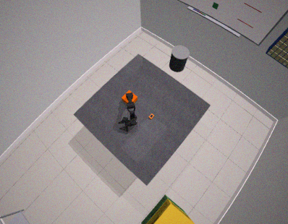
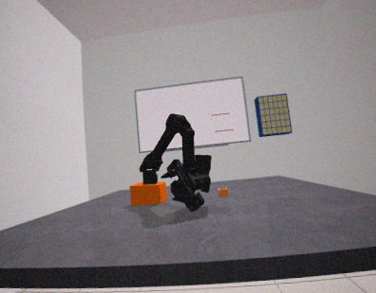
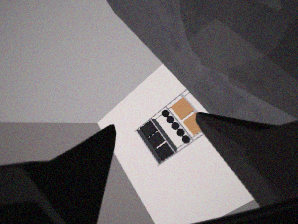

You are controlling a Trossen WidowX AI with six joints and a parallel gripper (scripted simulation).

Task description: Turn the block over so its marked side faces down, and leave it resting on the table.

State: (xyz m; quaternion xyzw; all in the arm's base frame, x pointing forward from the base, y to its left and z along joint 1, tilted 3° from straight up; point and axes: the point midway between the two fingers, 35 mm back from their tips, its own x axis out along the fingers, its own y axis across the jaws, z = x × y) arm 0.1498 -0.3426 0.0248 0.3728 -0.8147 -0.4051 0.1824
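Now: gripper tip 350 mm to the right of the block, 230 mm short of it and 80 mm above it.
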